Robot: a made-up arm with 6 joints. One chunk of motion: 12 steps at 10 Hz.
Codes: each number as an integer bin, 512 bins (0 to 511) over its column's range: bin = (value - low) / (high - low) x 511, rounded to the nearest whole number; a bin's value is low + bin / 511 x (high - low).
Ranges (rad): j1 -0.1..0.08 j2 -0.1..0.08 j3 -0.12..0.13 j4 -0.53..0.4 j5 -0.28..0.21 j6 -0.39..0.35
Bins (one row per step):
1: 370 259 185 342 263 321
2: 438 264 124 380 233 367
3: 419 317 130 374 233 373
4: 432 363 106 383 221 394
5: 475 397 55 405 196 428
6: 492 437 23 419 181 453
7: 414 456 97 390 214 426
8: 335 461 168 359 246 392
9: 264 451 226 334 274 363
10: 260 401 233 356 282 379
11: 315 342 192 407 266 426
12: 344 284 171 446 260 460
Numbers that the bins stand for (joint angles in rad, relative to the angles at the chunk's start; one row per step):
1: 0.0303 -0.0088 -0.0295 0.0924 -0.0278 0.0749
2: 0.0543 -0.0070 -0.0593 0.1616 -0.0566 0.1415
3: 0.0476 0.0117 -0.0564 0.1507 -0.0566 0.1502
4: 0.0522 0.0279 -0.0681 0.1670 -0.0681 0.1806
5: 0.0673 0.0398 -0.0931 0.2071 -0.0921 0.2298
6: 0.0733 0.0539 -0.1087 0.2326 -0.1064 0.2660
7: 0.0458 0.0606 -0.0725 0.1798 -0.0748 0.2269
8: 0.0180 0.0624 -0.0378 0.1234 -0.0441 0.1777
9: -0.0070 0.0589 -0.0094 0.0779 -0.0173 0.1357
10: -0.0084 0.0413 -0.0060 0.1179 -0.0096 0.1588
11: 0.0110 0.0205 -0.0261 0.2107 -0.0249 0.2269
12: 0.0212 0.0000 -0.0363 0.2817 -0.0307 0.2761

